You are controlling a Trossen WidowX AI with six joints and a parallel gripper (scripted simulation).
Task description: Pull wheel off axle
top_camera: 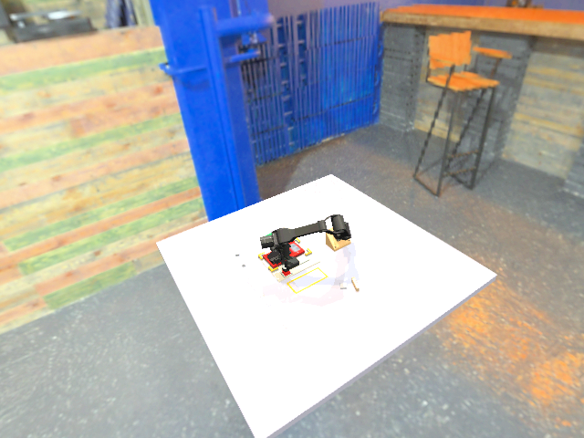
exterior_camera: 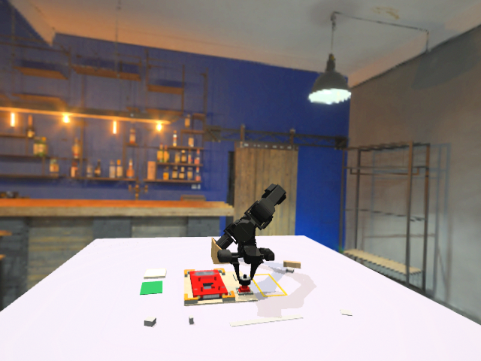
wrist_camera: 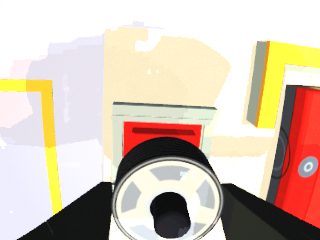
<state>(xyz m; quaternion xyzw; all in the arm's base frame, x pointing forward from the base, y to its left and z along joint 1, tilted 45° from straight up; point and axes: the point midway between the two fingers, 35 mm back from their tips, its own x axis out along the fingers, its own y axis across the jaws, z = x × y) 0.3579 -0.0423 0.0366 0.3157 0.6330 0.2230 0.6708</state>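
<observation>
Right now the axle is 1 cm below my gripper tip. The rest, counted from my gripper tip: wheel: right at my gripper tip; then green patch: 12 cm behind, 29 cm to the right, 4 cm below; then thin strip: 17 cm ahead, 1 cm to the left, 4 cm below.
</observation>
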